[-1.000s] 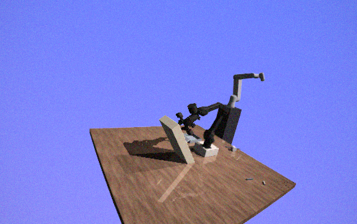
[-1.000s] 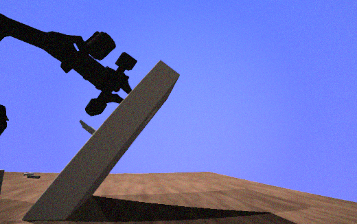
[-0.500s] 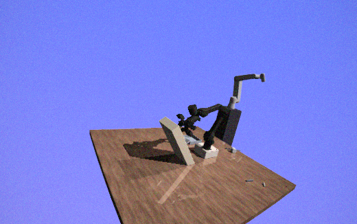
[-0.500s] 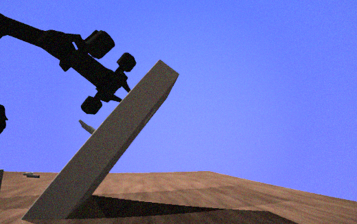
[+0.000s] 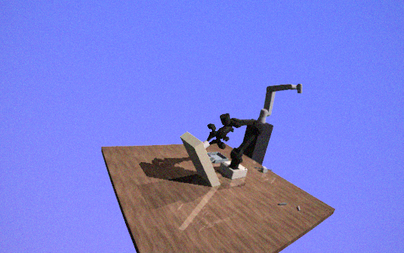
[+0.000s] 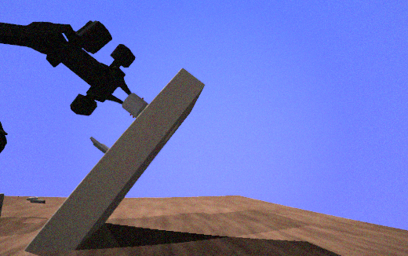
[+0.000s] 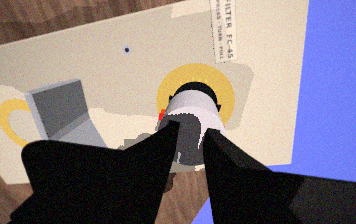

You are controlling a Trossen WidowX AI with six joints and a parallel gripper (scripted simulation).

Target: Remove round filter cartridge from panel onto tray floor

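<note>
Right now my gripper tip is 40 mm past the grey bracket and 130 mm above it. Round my gripper tip: beige service panel 10 mm ahead, 110 mm below; then round filter cartridge 10 mm ahead, 10 mm below; then grey tray 350 mm behind, 320 mm to the right, 270 mm below.
</note>
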